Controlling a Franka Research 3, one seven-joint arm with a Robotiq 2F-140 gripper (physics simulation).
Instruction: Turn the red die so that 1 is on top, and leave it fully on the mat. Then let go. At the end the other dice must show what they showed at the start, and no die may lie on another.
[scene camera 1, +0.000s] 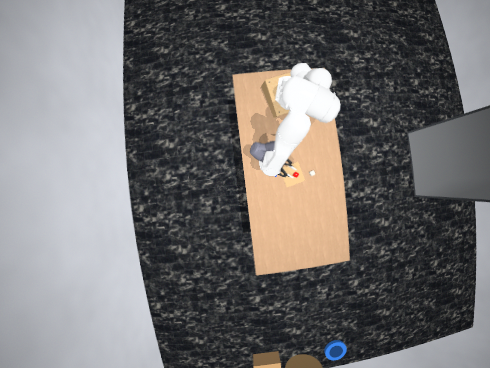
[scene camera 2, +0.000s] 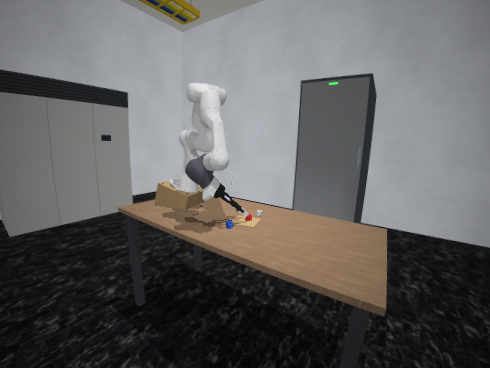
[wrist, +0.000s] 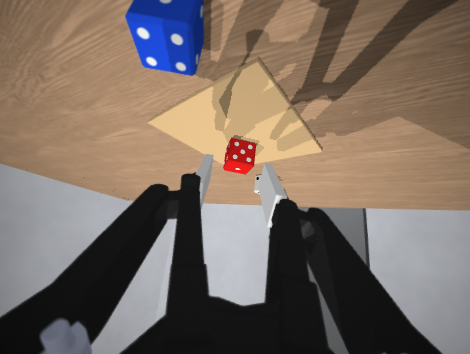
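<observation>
The red die (scene camera 1: 296, 174) (scene camera 2: 249, 217) (wrist: 240, 154) rests on the tan mat (scene camera 1: 292, 183) (scene camera 2: 253, 223) (wrist: 187, 117). In the wrist view its 5 faces the camera and its bright upward face shows 1. My gripper (scene camera 1: 292, 172) (scene camera 2: 245, 215) (wrist: 236, 171) is partly open, tilted, its fingertips on either side of the red die with a gap at each. The blue die (scene camera 2: 229, 225) (wrist: 167, 42) is on the table beside the mat, with a 4 facing the wrist camera. The white die (scene camera 1: 312, 173) (scene camera 2: 259, 213) (wrist: 257, 184) is beyond the mat, partly hidden by a finger in the wrist view.
The wooden table (scene camera 1: 300, 225) (scene camera 2: 320, 250) carries a wooden box (scene camera 1: 270, 97) (scene camera 2: 170, 196) at the arm's base. The dice are apart from each other. A grey cabinet (scene camera 1: 450, 160) (scene camera 2: 330, 150) stands beyond the table.
</observation>
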